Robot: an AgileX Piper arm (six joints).
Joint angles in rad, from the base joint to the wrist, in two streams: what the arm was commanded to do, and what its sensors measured. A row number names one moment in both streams.
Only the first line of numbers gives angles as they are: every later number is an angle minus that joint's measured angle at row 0.
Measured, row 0:
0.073 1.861 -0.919 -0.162 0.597 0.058
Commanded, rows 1 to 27:
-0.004 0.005 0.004 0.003 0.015 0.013
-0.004 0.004 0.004 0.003 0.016 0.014
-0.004 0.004 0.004 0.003 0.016 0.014
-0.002 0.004 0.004 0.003 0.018 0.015
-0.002 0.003 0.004 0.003 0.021 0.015
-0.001 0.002 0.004 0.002 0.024 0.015
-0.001 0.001 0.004 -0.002 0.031 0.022
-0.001 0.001 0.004 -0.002 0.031 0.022
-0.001 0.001 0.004 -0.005 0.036 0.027
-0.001 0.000 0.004 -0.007 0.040 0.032
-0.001 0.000 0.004 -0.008 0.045 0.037
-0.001 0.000 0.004 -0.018 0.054 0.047
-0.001 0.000 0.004 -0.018 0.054 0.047
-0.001 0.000 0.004 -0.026 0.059 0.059
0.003 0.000 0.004 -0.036 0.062 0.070
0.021 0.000 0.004 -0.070 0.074 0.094
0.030 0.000 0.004 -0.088 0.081 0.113
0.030 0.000 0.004 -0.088 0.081 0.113
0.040 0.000 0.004 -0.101 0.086 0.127
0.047 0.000 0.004 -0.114 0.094 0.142
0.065 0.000 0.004 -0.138 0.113 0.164
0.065 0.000 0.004 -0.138 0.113 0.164
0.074 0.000 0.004 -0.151 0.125 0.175
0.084 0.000 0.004 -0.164 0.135 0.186
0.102 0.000 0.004 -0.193 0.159 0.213
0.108 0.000 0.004 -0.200 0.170 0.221
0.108 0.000 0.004 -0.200 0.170 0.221
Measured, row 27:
0.090 0.000 -0.001 -0.179 0.121 0.176
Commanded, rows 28 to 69:
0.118 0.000 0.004 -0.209 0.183 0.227
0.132 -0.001 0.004 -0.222 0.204 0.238
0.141 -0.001 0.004 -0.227 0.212 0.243
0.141 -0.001 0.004 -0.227 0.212 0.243
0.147 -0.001 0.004 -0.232 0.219 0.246
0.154 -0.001 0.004 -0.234 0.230 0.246
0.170 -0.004 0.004 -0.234 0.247 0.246
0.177 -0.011 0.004 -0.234 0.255 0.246
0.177 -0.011 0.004 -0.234 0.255 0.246
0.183 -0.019 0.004 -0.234 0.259 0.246
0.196 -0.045 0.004 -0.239 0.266 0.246
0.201 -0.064 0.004 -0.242 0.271 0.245
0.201 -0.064 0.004 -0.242 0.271 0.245
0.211 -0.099 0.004 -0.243 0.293 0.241
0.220 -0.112 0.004 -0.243 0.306 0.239
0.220 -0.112 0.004 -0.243 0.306 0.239
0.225 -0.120 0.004 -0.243 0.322 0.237
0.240 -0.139 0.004 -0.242 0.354 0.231
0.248 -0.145 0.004 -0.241 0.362 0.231
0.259 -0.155 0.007 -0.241 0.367 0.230
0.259 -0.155 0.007 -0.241 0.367 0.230
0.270 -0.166 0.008 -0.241 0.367 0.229
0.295 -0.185 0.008 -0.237 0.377 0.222
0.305 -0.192 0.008 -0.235 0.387 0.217
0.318 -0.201 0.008 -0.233 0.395 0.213
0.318 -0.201 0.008 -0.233 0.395 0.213
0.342 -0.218 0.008 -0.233 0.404 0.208
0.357 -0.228 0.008 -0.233 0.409 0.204
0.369 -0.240 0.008 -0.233 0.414 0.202
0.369 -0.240 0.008 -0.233 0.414 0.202
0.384 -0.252 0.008 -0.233 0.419 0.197
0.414 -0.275 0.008 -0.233 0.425 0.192
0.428 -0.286 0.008 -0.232 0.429 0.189
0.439 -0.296 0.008 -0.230 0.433 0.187
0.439 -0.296 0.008 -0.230 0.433 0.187
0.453 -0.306 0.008 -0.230 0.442 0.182
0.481 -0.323 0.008 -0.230 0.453 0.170
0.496 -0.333 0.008 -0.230 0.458 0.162
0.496 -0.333 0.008 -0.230 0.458 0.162
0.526 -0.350 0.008 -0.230 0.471 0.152
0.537 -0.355 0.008 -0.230 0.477 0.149
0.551 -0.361 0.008 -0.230 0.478 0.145
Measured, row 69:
0.518 -0.339 0.005 -0.207 0.449 0.167
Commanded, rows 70 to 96:
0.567 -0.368 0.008 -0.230 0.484 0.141
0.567 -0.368 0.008 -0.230 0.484 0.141
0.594 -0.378 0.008 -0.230 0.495 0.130
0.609 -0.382 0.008 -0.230 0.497 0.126
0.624 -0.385 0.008 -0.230 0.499 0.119
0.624 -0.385 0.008 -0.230 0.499 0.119
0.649 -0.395 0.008 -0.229 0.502 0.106
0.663 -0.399 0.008 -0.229 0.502 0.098
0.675 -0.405 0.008 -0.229 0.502 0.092
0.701 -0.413 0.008 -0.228 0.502 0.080
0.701 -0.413 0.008 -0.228 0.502 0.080
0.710 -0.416 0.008 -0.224 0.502 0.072
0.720 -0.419 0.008 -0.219 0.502 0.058
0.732 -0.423 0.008 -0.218 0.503 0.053
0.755 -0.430 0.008 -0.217 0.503 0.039
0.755 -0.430 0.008 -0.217 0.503 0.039
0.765 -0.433 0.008 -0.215 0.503 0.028
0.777 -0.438 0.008 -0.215 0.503 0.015
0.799 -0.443 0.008 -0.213 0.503 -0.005
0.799 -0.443 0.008 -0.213 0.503 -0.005
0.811 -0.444 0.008 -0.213 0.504 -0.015
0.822 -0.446 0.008 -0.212 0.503 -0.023
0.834 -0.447 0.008 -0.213 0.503 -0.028
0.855 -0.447 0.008 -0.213 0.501 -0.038
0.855 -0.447 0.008 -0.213 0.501 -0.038
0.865 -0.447 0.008 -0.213 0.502 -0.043
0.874 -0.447 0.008 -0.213 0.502 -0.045
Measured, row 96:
0.847 -0.435 0.006 -0.189 0.497 -0.023
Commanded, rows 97 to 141:
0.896 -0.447 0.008 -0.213 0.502 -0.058
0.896 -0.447 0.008 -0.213 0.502 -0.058
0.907 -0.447 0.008 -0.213 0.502 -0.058
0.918 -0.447 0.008 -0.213 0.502 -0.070
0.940 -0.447 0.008 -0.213 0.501 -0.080
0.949 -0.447 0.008 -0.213 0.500 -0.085
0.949 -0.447 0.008 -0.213 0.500 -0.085
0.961 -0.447 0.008 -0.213 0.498 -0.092
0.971 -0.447 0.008 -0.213 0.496 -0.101
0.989 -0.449 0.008 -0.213 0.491 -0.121
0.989 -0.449 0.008 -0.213 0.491 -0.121
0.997 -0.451 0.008 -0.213 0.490 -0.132
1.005 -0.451 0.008 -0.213 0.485 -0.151
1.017 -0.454 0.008 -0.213 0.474 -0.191
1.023 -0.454 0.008 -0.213 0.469 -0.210
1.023 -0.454 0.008 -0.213 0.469 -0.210
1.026 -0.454 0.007 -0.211 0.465 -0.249
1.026 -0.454 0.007 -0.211 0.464 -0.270
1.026 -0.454 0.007 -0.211 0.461 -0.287
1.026 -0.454 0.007 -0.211 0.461 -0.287
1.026 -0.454 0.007 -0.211 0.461 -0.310
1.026 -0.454 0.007 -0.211 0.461 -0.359
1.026 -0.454 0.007 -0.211 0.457 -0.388
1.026 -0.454 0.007 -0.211 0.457 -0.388
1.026 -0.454 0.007 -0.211 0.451 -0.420
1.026 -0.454 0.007 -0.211 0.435 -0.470
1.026 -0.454 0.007 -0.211 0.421 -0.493
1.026 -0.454 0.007 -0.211 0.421 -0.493
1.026 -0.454 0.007 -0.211 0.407 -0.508
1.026 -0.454 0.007 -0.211 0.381 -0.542
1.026 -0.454 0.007 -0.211 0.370 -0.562
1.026 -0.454 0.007 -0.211 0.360 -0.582
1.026 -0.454 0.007 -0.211 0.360 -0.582
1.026 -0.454 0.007 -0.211 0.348 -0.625
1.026 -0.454 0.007 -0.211 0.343 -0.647
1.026 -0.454 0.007 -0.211 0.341 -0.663
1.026 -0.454 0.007 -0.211 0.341 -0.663
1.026 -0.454 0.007 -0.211 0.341 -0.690
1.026 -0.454 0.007 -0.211 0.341 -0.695
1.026 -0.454 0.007 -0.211 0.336 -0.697
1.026 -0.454 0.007 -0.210 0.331 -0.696
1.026 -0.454 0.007 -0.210 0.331 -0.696
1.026 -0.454 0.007 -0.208 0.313 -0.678
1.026 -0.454 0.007 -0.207 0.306 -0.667
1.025 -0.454 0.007 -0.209 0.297 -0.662
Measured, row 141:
1.023 -0.445 0.006 -0.188 0.334 -0.676
